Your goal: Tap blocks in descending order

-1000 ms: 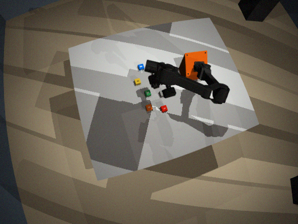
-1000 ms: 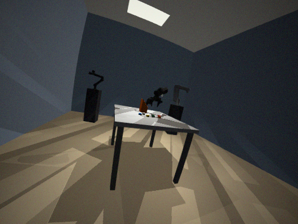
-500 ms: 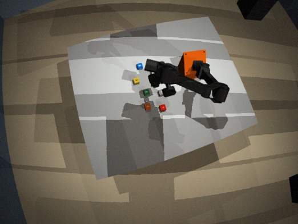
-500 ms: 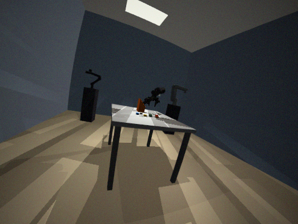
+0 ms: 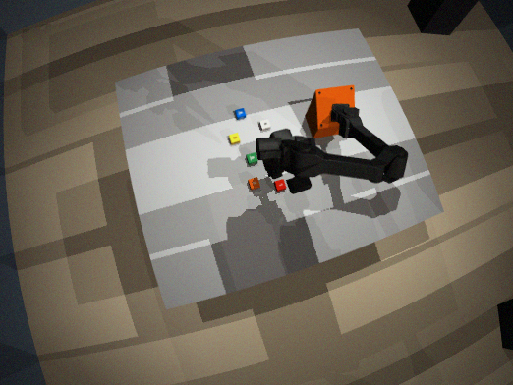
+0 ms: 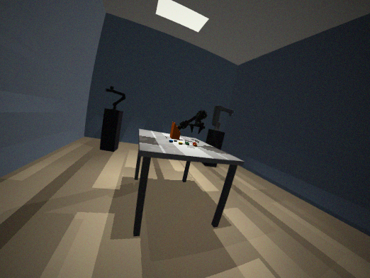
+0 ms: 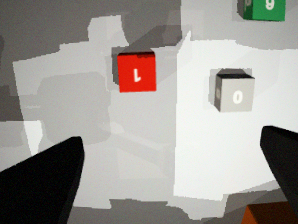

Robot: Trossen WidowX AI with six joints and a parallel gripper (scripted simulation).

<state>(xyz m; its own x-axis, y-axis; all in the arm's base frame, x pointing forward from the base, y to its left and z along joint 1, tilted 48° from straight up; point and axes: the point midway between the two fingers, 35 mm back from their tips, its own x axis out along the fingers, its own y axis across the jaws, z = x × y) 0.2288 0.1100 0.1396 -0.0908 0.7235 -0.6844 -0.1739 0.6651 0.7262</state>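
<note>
Right now my gripper tip is 26 cm to the left of the blue block, 12 cm above it and 10 cm short of it. Round my gripper tip: grey block (12 cm below, 7 cm to the right); then red block (12 cm below, 2 cm to the left, 1 cm ahead); then orange block (12 cm below, 9 cm ahead).
</note>
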